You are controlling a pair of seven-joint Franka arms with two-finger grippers.
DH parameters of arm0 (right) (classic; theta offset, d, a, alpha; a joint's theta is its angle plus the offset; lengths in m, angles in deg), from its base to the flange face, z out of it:
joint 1: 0 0.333 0 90
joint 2: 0 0 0 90
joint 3: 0 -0.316 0.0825 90
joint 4: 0 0 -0.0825 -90
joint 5: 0 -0.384 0 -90
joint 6: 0 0 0.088 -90
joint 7: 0 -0.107 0 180
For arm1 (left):
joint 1: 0 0.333 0 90
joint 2: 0 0 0 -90
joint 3: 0 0.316 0.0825 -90
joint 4: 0 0 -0.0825 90
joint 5: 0 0.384 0 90
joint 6: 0 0 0.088 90
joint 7: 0 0.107 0 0
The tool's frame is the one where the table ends.
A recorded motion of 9 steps. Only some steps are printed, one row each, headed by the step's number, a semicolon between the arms.
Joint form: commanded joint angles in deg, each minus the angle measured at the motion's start. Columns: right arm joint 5, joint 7, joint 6, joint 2, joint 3, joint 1, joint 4; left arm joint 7, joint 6, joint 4, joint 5, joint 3, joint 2, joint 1.
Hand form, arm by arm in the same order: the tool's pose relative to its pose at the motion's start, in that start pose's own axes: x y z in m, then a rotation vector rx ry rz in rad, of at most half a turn. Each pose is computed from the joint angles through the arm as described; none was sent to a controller.
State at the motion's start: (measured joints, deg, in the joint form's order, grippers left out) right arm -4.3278 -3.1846 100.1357 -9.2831 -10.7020 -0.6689 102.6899; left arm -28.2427 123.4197 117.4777 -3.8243 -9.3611 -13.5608 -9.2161
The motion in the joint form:
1: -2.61 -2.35 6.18 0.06 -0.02 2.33 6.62; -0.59 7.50 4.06 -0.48 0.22 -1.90 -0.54
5: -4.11 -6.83 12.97 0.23 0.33 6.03 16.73; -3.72 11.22 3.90 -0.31 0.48 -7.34 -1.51
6: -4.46 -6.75 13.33 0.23 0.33 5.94 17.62; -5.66 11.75 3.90 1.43 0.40 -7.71 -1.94
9: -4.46 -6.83 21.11 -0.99 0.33 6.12 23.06; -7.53 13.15 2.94 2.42 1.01 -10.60 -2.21
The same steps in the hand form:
1: -0.0041 -0.0224 0.0478 0.0321 -0.0134 0.0225; -0.0032 -0.0024 0.0388 -0.0180 0.0207 -0.0164
5: -0.0265 -0.0455 0.1229 0.0253 -0.0757 0.0743; 0.0015 0.0035 0.0858 -0.0089 -0.0062 -0.0644
6: -0.0289 -0.0439 0.1294 0.0290 -0.0852 0.0790; -0.0001 0.0076 0.0891 0.0084 0.0066 -0.0686
9: -0.0342 -0.0377 0.1722 0.0260 -0.0644 0.0929; 0.0077 0.0062 0.1087 0.0206 0.0041 -0.0972

